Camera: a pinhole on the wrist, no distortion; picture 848 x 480 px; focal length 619.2 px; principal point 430.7 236.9 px. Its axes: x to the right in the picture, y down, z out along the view. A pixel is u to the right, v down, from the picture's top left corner.
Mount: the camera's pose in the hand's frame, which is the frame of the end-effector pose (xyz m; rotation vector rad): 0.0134 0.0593 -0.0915 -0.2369 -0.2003 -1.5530
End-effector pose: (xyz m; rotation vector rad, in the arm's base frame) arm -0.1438 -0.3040 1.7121 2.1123 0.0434 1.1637
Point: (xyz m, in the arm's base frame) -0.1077 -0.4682 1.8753
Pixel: 108.5 447.7
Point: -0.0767 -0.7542 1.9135
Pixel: 30.9 249.7
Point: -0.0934 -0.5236 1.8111
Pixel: 229.6 253.7
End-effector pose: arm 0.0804 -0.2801 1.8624 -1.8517 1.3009 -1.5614
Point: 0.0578 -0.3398 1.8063
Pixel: 470.5 259.1
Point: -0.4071 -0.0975 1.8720
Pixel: behind the camera
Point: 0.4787 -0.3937 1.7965
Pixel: 763.1 252.4
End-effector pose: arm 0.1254 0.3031 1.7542 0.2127 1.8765 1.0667
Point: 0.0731 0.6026 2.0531
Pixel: outside the picture
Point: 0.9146 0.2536 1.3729
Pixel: outside the picture
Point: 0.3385 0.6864 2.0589
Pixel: 168.5 79.7
